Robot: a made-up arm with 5 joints.
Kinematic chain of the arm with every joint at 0, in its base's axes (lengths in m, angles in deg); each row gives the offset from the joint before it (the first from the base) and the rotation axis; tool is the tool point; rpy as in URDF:
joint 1: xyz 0 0 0.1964 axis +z
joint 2: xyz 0 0 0 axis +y
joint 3: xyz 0.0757 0 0.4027 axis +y
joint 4: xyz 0.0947 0 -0.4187 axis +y
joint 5: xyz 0.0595 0 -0.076 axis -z
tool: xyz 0 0 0 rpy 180 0 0
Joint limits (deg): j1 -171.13..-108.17 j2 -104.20..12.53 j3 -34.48..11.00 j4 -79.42..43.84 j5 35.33..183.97
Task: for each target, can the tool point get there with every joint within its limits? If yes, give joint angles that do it. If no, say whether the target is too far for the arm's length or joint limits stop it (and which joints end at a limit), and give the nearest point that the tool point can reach.
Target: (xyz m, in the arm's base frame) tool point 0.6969 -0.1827 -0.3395
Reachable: no: joint limits stop it (at a limit: joint 1, joint 2, joint 3) | nearest point -0.0178 -0.0543 0.0578 | short by 0.828 m
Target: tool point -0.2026 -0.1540 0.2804
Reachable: yes | joints -142.76 -30.94 -0.70 -24.15 53.14
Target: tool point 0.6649 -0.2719 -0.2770
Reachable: no: joint limits stop it (at a limit: joint 1, joint 2) | nearest point -0.0292 -0.0890 0.0517 | short by 0.789 m
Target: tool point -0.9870 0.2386 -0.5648
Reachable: no: too far | nearest point -0.4523 -0.0706 0.1389 | short by 0.936 m
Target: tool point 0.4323 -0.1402 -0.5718
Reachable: no: joint limits stop it (at a limit: joint 1, joint 2) | nearest point -0.0272 -0.0829 0.0525 | short by 0.777 m
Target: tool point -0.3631 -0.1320 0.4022
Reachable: yes | joints -160.03 -17.03 -24.55 -40.80 159.73
